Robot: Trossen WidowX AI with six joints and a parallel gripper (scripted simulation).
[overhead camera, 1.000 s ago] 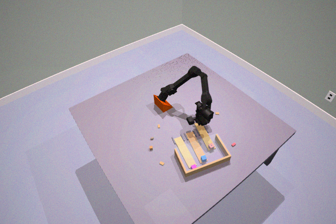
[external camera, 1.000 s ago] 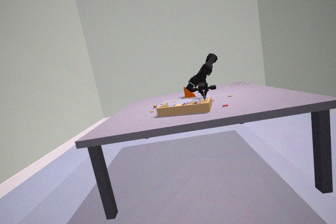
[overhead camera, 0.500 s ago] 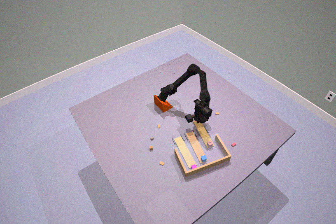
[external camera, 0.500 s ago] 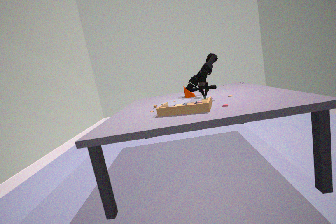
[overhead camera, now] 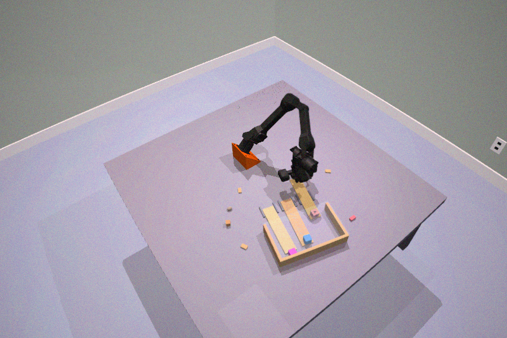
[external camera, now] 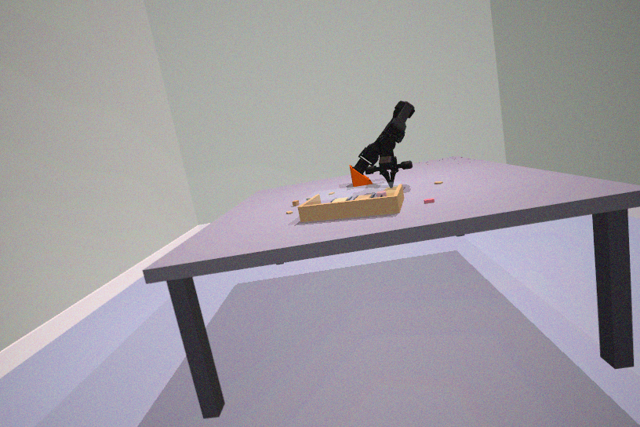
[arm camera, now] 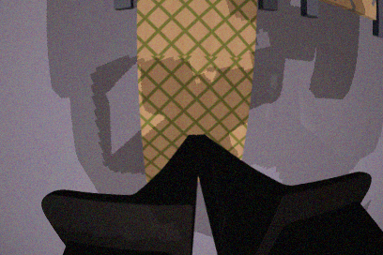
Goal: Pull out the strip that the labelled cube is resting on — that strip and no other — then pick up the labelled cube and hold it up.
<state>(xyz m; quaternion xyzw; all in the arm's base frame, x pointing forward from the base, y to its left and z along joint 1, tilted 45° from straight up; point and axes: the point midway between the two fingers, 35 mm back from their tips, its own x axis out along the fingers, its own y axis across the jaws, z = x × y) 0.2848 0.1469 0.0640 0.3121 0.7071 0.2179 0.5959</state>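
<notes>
My gripper tip is now 210 mm short of the cube, 40 mm to the left of it and 10 mm below it. The rest, counted from my gripper tip: red piece: 310 mm ahead, 100 mm to the left.
</notes>
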